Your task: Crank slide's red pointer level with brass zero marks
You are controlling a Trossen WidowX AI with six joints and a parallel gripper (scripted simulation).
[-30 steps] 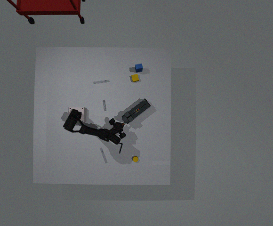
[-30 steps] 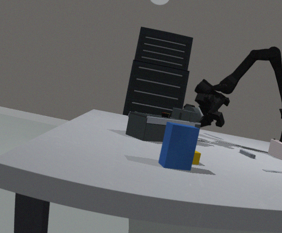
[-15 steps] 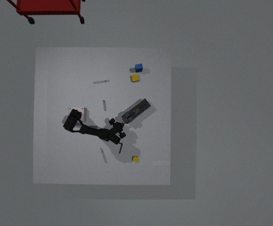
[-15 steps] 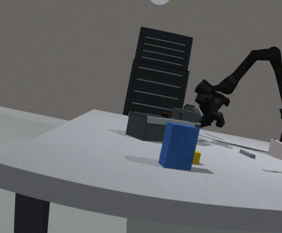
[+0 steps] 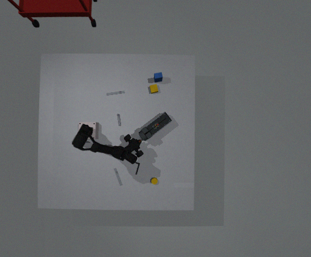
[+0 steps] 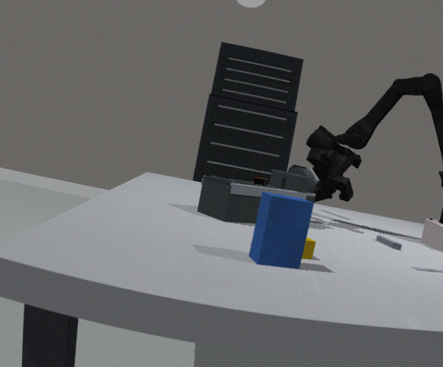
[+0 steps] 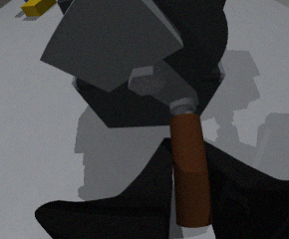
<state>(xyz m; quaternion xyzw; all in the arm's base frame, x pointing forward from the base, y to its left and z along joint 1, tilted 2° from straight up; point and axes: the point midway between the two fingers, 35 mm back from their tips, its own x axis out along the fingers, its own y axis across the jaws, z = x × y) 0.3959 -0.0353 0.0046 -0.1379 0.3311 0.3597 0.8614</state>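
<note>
Right now my gripper tip is 2 cm below the brown crank handle, 1 cm to the left of it and 1 cm past it. From my gripper tip the other things lie so: red pointer: 14 cm to the left, 11 cm ahead, 4 cm above; then black hex key: 21 cm to the right, 4 cm below; then yellow block: 43 cm to the left, 4 cm ahead, 3 cm below.
</note>
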